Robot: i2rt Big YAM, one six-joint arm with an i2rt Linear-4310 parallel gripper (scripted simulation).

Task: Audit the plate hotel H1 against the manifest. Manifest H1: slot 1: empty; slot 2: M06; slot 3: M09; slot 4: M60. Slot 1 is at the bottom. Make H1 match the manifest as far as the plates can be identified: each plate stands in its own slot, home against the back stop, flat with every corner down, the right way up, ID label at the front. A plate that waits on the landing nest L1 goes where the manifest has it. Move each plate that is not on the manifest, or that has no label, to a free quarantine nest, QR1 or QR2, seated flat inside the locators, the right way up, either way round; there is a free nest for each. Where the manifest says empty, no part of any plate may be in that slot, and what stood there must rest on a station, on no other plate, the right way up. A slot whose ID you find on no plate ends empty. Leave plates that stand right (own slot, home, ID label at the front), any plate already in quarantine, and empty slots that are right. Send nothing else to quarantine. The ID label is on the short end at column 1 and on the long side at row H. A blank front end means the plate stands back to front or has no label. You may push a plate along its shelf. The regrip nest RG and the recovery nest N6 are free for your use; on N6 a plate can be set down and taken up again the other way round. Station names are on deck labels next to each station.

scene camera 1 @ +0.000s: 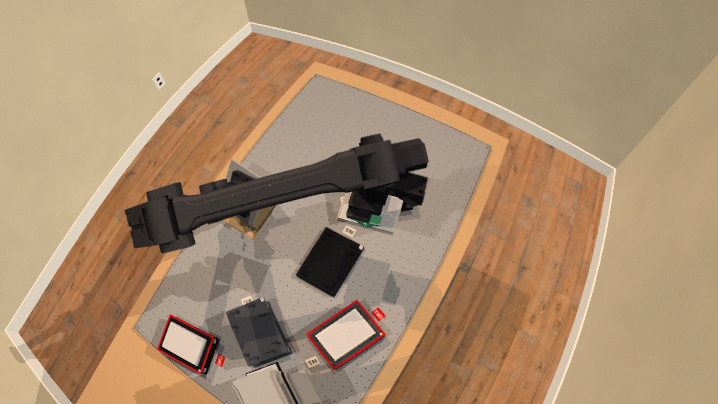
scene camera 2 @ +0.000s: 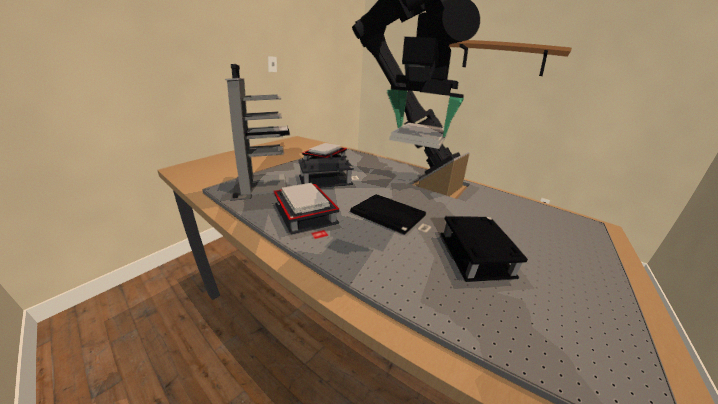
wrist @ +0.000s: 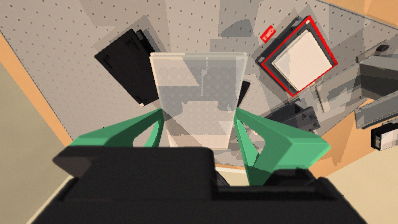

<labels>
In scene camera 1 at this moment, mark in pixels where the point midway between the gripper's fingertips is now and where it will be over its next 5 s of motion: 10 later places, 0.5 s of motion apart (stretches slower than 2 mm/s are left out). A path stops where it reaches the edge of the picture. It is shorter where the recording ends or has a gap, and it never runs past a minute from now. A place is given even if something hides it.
The gripper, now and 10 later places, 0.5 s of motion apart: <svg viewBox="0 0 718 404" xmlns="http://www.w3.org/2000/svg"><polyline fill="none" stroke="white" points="371,209 363,226 354,242 341,257 326,272 310,286 294,298 276,305 259,313 243,320 237,321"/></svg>
</labels>
